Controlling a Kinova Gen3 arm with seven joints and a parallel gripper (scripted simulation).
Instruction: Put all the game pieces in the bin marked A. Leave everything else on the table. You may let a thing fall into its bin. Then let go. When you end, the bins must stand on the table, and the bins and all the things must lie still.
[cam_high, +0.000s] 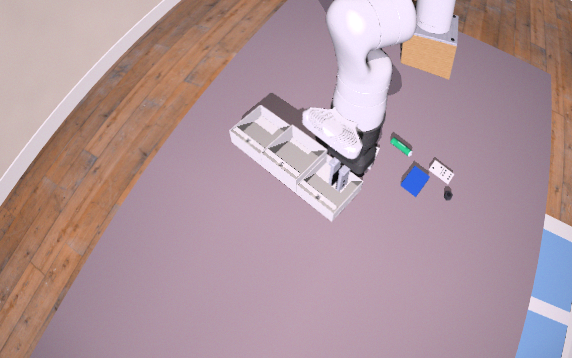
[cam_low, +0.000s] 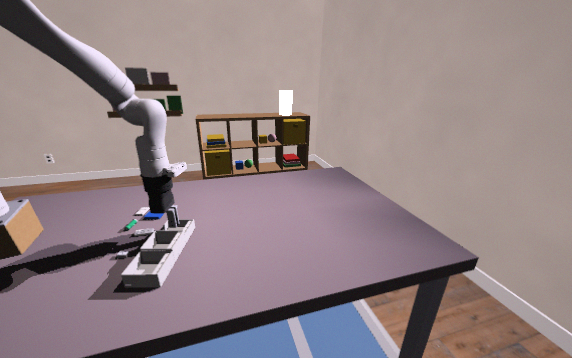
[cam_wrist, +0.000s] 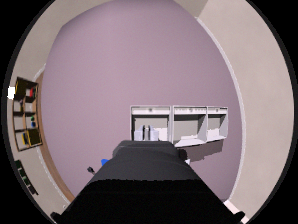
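Right now my hand is 130 mm past the black piece, 190 mm to the right of it and 40 mm above it. From my hand the other things lie so: white-grey object: 110 mm behind, 100 mm to the right, 40 mm below; joined white bins: 90 mm to the right, 20 mm below; blue flat block: 110 mm behind, 110 mm to the left, 40 mm below.
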